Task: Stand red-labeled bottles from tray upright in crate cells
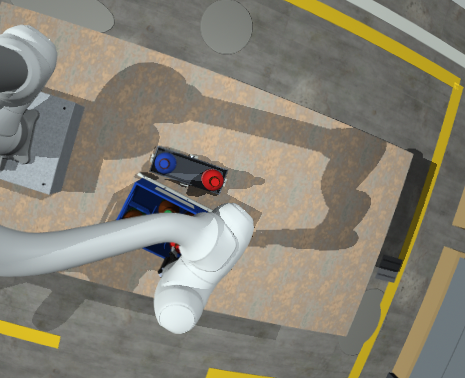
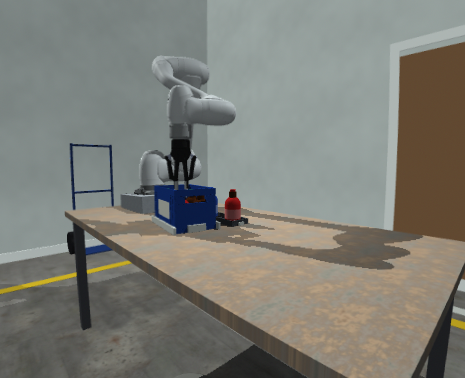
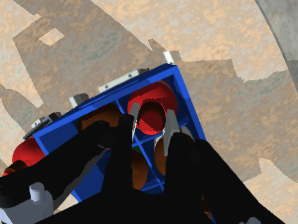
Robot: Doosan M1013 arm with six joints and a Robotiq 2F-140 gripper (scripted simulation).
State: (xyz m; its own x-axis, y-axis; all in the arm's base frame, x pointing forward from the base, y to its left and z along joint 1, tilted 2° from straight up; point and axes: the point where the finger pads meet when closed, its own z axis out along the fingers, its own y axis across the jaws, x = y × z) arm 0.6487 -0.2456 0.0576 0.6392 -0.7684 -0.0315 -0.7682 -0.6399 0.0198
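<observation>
Now: hand 90 mm above the red bottle. Also, from my hand: blue-capped bottle 110 mm behind, 260 mm to the left, 90 mm below; then red-labeled bottle 60 mm ahead, 240 mm to the left, 90 mm below; then blue crate 80 mm behind, 60 mm to the left, 90 mm below.
</observation>
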